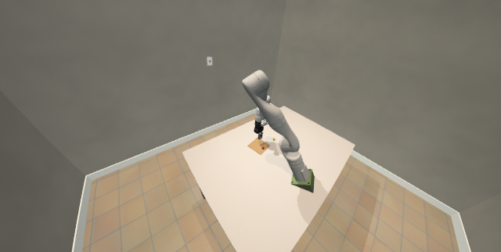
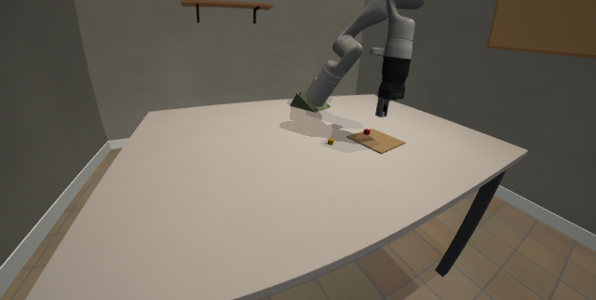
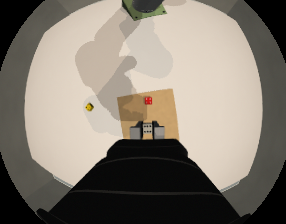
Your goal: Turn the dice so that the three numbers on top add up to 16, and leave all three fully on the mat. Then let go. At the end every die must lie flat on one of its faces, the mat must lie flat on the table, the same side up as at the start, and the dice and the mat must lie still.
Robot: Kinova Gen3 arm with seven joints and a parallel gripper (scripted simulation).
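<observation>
My gripper is now 100 mm above the tan mat. Round my hand: white die (10 mm below); then red die (90 mm below, 50 mm behind); then yellow die (150 mm to the right, 90 mm below, 50 mm behind).
</observation>
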